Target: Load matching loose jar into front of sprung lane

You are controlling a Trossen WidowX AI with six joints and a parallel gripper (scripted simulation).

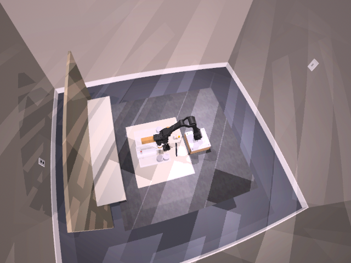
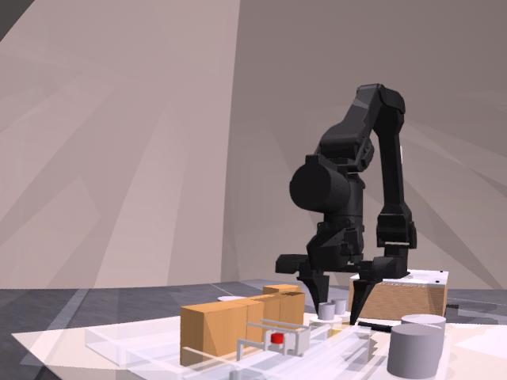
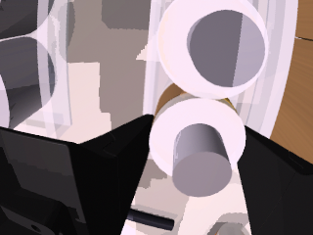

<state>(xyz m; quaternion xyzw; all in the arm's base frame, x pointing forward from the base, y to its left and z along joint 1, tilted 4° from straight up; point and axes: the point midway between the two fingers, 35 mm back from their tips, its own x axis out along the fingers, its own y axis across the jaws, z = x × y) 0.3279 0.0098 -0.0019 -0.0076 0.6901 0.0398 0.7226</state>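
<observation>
The black pen is 110 mm behind my gripper tip, 60 mm to the left of it and 30 mm below it. The rest, counted from my gripper tip: red button (230 mm ahead, 50 mm to the left, 40 mm above).
</observation>
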